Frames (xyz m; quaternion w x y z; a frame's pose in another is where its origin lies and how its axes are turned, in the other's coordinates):
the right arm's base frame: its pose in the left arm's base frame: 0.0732 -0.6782 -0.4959 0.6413 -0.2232 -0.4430 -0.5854
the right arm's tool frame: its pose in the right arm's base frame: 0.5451 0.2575 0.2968 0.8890 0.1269 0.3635 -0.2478
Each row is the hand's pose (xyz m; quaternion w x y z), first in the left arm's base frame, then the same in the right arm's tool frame.
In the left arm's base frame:
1: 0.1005 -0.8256 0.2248 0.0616 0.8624 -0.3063 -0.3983
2: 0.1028 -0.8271 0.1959 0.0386 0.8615 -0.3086 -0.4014
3: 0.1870 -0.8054 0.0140 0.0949 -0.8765 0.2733 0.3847
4: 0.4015 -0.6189 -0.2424 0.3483 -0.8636 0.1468 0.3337
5: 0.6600 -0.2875 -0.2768 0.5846 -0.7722 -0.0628 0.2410
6: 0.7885 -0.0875 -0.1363 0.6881 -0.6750 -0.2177 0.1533
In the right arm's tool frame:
1: 0.1553 -0.0132 0.0753 0.5845 0.6173 0.3552 -0.3888
2: 0.1545 -0.0305 0.0520 0.5730 0.6222 0.3458 -0.4061
3: 0.1074 -0.0896 -0.1349 0.4721 0.6388 0.3428 -0.5015
4: -0.1279 -0.1135 -0.4359 0.2411 0.6087 0.3483 -0.6709
5: -0.4981 0.0313 -0.5768 0.0490 -0.4804 -0.3631 0.7968
6: -0.7062 0.2048 -0.5236 0.2393 -0.3583 -0.3779 0.8195

